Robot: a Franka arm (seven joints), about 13 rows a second.
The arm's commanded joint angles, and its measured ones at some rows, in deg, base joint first. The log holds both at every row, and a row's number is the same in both.
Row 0, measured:
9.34 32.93 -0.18 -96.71 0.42 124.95 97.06
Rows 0 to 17, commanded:
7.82 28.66 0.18 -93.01 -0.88 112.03 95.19
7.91 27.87 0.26 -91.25 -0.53 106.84 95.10
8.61 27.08 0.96 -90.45 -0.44 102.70 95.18
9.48 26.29 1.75 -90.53 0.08 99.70 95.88
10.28 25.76 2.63 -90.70 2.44 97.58 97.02
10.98 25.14 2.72 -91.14 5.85 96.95 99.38
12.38 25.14 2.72 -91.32 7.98 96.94 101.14
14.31 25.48 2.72 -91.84 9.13 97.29 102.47
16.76 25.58 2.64 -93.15 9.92 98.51 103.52
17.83 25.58 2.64 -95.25 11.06 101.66 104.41
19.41 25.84 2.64 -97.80 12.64 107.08 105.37
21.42 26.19 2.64 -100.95 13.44 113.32 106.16
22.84 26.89 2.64 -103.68 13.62 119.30 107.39
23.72 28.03 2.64 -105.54 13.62 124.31 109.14
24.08 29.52 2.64 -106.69 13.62 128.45 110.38
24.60 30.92 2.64 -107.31 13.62 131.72 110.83
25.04 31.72 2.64 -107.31 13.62 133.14 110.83
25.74 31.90 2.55 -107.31 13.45 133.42 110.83
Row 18, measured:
24.52 32.11 3.18 -107.20 12.25 132.28 109.58
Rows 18 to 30, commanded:
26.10 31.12 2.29 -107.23 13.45 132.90 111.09
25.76 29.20 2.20 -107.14 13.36 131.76 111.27
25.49 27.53 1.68 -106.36 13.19 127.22 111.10
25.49 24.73 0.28 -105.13 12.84 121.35 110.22
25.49 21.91 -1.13 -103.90 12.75 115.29 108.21
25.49 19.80 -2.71 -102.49 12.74 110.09 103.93
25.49 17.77 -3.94 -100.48 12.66 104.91 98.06
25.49 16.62 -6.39 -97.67 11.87 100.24 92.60
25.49 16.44 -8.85 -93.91 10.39 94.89 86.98
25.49 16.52 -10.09 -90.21 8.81 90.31 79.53
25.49 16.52 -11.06 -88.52 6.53 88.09 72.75
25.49 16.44 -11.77 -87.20 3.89 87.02 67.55
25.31 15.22 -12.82 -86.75 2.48 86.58 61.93
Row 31, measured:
24.99 14.86 -11.64 -89.56 5.33 88.71 70.09
